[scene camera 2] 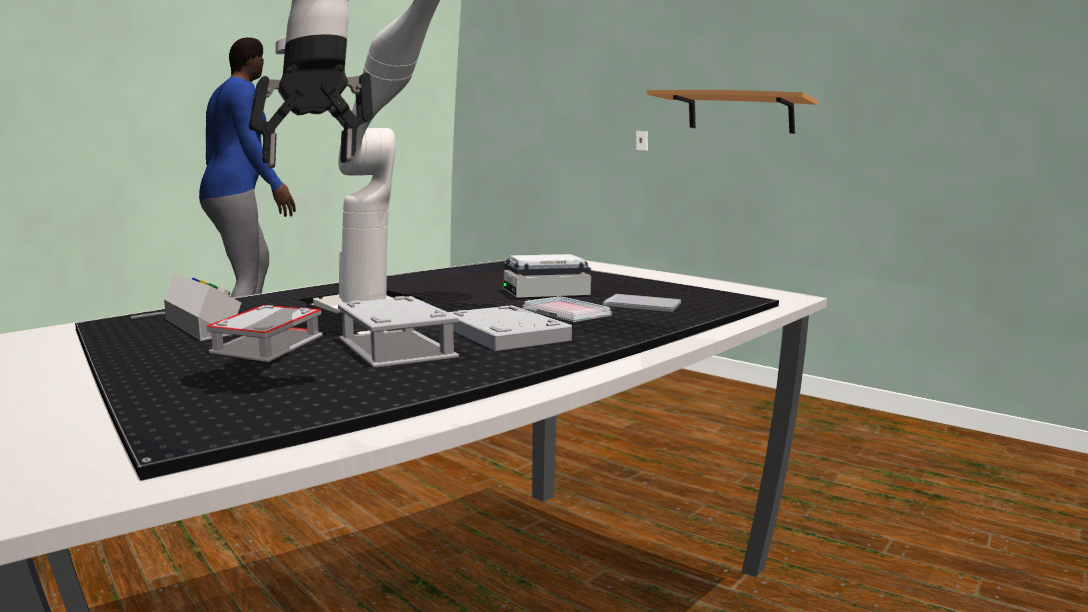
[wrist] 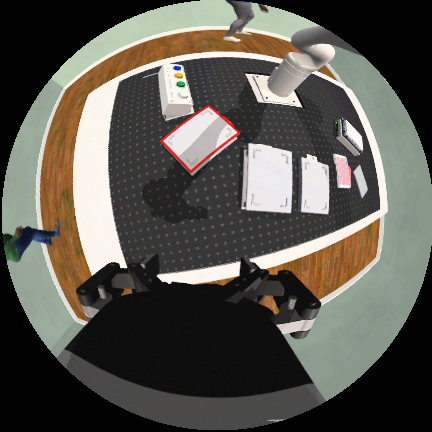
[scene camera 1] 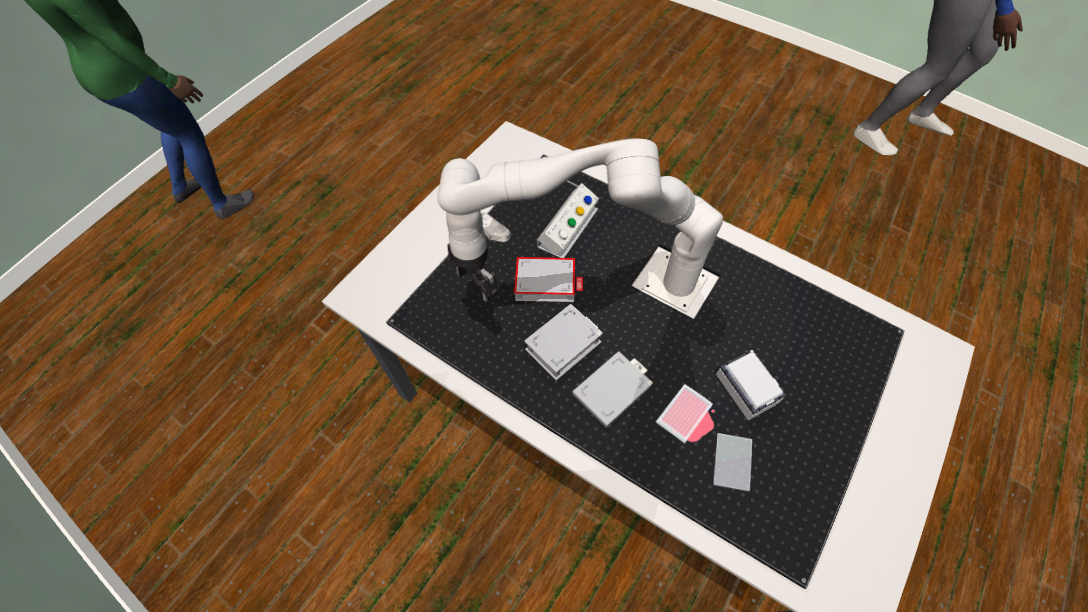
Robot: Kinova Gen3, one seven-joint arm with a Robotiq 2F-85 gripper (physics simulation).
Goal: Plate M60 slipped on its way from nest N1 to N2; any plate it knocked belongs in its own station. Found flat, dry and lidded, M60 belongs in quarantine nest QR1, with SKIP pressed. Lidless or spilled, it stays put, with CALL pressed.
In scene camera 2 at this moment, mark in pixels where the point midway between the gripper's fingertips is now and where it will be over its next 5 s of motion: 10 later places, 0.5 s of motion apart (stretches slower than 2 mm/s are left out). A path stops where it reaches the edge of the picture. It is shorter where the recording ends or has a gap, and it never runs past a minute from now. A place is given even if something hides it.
My gripper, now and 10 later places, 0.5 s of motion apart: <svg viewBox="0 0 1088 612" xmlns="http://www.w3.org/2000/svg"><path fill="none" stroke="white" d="M308 164L281 181L246 178L218 187L182 197L172 202L172 231L172 254L174 266L192 273L194 278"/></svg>
